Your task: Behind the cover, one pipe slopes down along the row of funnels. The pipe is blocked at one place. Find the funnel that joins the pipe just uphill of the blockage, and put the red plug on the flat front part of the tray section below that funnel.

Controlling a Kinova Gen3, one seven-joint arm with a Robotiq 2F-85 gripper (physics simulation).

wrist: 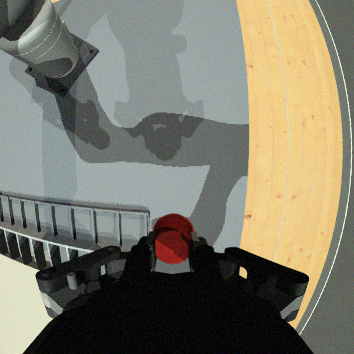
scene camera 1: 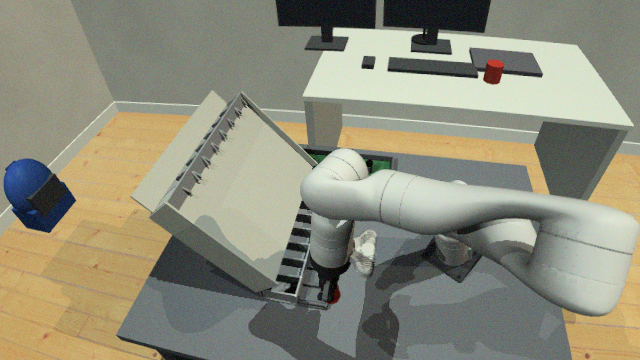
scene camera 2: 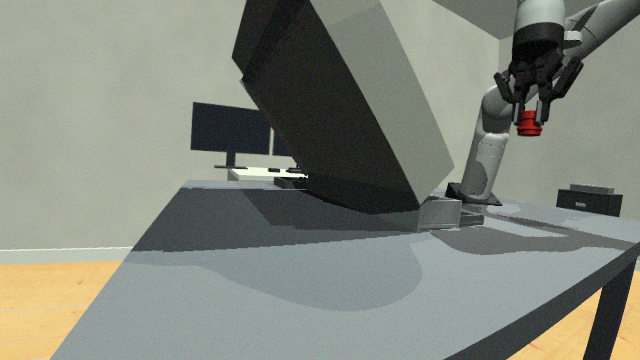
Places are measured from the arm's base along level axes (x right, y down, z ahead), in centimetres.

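Where they show: gripper, between the fingertips: (wrist: 172,241) (scene camera 1: 328,292) (scene camera 2: 528,125); arm's base, origin of its link: (wrist: 58,58) (scene camera 1: 453,250) (scene camera 2: 474,192).
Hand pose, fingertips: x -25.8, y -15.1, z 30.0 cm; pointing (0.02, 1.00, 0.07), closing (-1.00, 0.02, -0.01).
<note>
Things, the pixels of their top centre, and the offset from my fingertips. "pt": a spot on its surface instead. Level surfaces: height alone.
- red plug, centre of its top: (wrist: 171,247) (scene camera 1: 330,287) (scene camera 2: 530,112) dy -2.3, dx +0.0, dz -0.5 cm
- grey table, height of its surface: dy +18.0 cm
- green-floored box, a spot on its surface: (scene camera 1: 382,163) pt dy +17.7, dx +62.4, dz -8.0 cm
My gripper (scene camera 1: 328,294) (scene camera 2: 529,116) (wrist: 172,241) is shut on the red plug (scene camera 1: 336,295) (scene camera 2: 529,130) (wrist: 172,240). It holds the plug upright, well above the table, near the tray's near end. The tray (scene camera 1: 303,272) (scene camera 2: 440,214) (wrist: 106,227) has a row of sections parted by thin walls, with flat front parts on the robot's side. The cream cover (scene camera 1: 250,175) (scene camera 2: 385,75) leans over the tray. A row of funnels (scene camera 1: 206,161) runs along its top edge. The pipe and its blockage are hidden behind the cover. The arm hides part of the tray in scene camera 1.
The robot's base (scene camera 1: 452,255) (scene camera 2: 475,195) (wrist: 62,70) stands on the grey table (scene camera 1: 510,315) (scene camera 2: 250,300) (wrist: 150,185). A green-floored box (scene camera 1: 382,163) lies at the tray's far end. A white desk (scene camera 1: 350,85) behind holds monitors and a red cup (scene camera 1: 493,73).
</note>
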